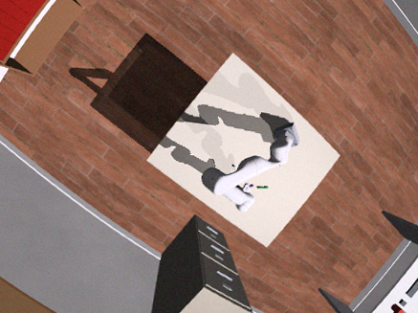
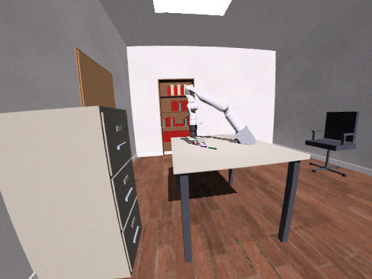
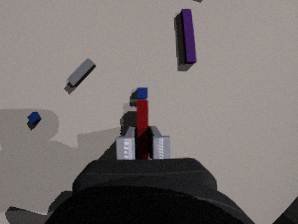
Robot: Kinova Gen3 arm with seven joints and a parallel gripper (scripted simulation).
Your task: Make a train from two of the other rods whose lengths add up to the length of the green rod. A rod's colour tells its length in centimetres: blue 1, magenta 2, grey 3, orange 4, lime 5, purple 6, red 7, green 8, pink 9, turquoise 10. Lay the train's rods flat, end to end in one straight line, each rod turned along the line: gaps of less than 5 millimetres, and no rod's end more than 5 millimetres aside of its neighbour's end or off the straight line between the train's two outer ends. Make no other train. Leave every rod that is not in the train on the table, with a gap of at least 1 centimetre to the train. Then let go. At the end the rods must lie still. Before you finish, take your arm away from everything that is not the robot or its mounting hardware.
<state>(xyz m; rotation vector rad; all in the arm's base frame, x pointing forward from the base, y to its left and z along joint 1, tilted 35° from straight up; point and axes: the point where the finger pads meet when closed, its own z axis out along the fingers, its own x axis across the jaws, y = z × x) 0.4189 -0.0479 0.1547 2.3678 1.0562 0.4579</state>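
Now: hand 9 cm past the grey rod, 1 cm to the right of it and 3 cm above it. Also, from my hand: green rod (7 cm behind, 20 cm to the left, 3 cm below); red rod (1 cm below); purple rod (3 cm behind, 11 cm to the left, 3 cm below).
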